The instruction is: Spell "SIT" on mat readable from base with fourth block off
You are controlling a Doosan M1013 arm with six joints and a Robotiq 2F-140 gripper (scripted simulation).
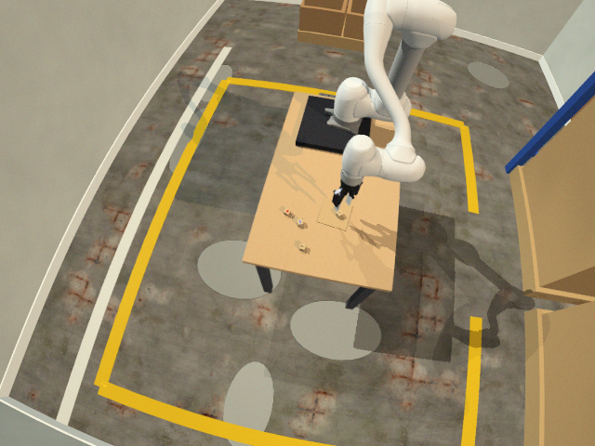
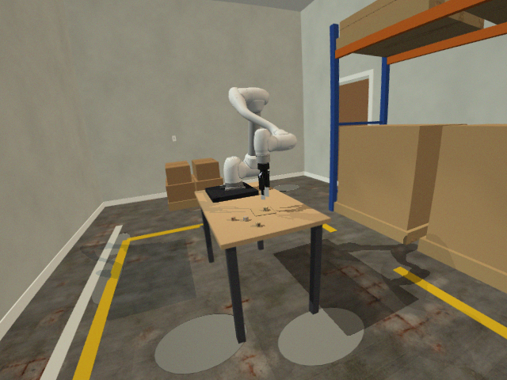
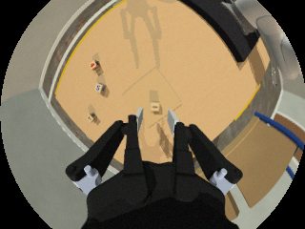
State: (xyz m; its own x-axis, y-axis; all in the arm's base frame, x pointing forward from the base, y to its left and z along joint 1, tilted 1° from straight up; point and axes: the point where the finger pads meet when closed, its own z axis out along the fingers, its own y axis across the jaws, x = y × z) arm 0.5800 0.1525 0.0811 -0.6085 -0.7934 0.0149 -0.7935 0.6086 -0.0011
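My hand is 12 cm above the tan mat and 2 cm to the left of it. Also, from my hand: tan block (22 cm ahead, 11 cm below, 10 cm to the right).
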